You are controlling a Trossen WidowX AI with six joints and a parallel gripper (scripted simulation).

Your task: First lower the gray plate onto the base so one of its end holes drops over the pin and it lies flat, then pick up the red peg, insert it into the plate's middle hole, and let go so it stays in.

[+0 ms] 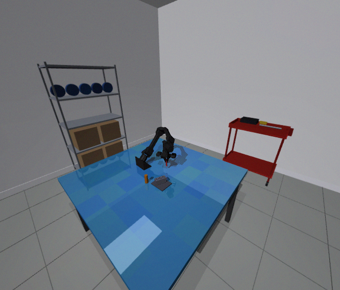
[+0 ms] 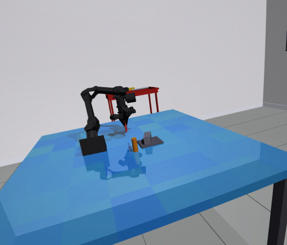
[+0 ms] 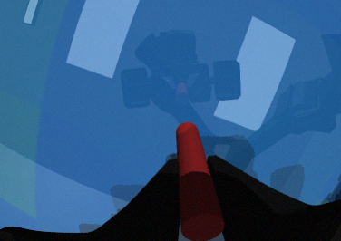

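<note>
My gripper tip is 100 mm short of the gray plate, 180 mm to the left of it and 40 mm above it. From my gripper tip the other things lie so: orange cylinder 10 mm behind, 260 mm to the right, 50 mm below; dark base 110 mm ahead, 170 mm to the right, 80 mm below; red peg right at my gripper tip.
</note>
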